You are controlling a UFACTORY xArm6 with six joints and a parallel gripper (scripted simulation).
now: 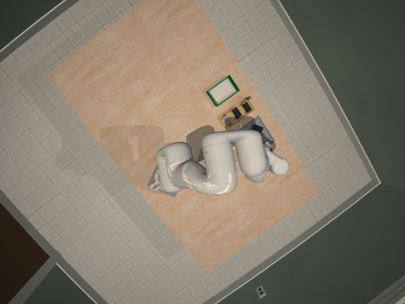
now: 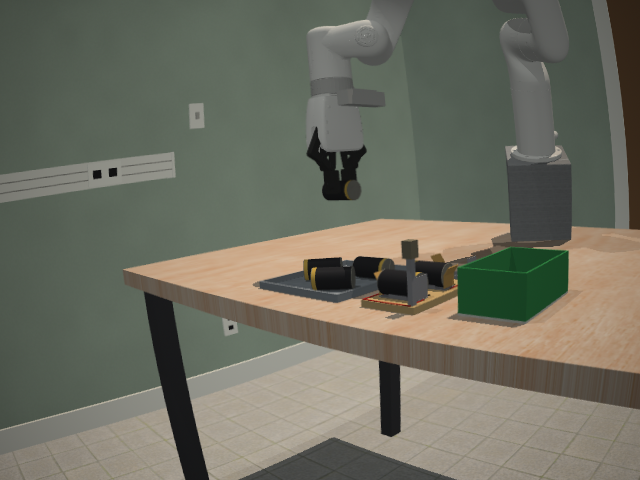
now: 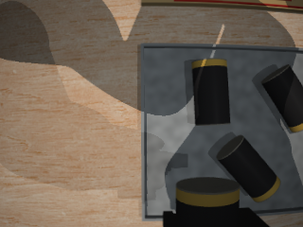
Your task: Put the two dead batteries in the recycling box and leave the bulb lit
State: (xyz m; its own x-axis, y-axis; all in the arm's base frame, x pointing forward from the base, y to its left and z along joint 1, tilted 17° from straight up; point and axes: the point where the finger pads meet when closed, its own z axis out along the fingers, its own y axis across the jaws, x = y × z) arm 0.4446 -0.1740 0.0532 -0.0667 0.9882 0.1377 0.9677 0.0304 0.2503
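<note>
Now: the grey tray 150 mm below my hand, 60 mm ahead of it and 50 mm to the left of it. From my hand the other things lie so: green recycling box 380 mm to the left, 140 mm below, 40 mm ahead.
</note>
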